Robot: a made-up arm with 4 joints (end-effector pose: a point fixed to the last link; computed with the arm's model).
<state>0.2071 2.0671 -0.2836 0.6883</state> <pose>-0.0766 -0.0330 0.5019 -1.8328 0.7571 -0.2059</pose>
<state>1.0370 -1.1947 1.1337 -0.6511</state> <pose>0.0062 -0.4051 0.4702 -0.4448 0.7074 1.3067</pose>
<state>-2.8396 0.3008 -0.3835 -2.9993</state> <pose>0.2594 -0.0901 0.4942 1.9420 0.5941 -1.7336</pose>
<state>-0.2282 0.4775 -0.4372 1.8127</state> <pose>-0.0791 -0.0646 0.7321 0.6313 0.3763 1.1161</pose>
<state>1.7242 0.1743 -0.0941 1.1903</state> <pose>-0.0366 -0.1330 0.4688 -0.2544 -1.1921 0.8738</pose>
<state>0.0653 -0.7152 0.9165 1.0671</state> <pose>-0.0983 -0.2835 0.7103 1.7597 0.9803 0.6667</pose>
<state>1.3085 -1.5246 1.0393 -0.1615</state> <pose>0.0948 -0.3739 0.4371 -0.1224 0.3423 1.7702</pose>
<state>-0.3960 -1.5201 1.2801 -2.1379</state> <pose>-0.0632 -0.4242 0.5218 -0.9314 1.0782 1.8346</pose>
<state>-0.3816 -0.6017 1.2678 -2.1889</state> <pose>0.0347 -0.3814 0.7370 -1.7711 1.7830 1.6264</pose>
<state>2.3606 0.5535 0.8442 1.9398</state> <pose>0.0181 -0.0257 0.4709 0.4634 -1.6550 1.3335</pose>
